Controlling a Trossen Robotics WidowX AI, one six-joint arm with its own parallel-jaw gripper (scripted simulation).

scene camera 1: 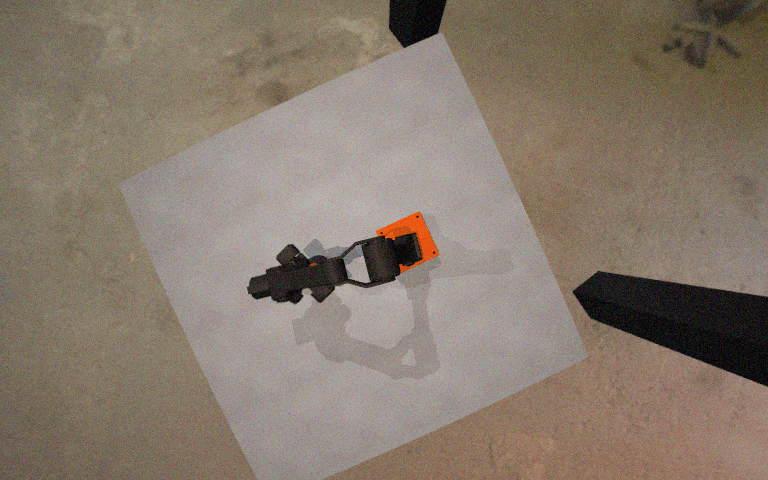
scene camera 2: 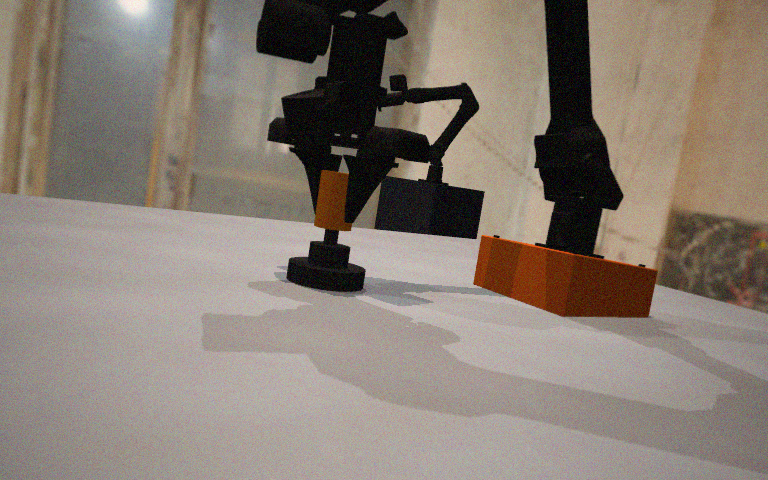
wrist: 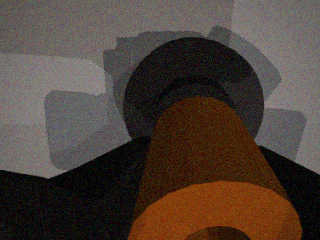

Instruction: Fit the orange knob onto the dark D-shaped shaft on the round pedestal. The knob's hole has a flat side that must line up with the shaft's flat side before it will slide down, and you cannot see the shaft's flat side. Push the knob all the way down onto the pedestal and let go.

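Orange knob carried in my gripper. Gripper visible, scene camera 1 and the wrist view too. Stepped round pedestal in sight.
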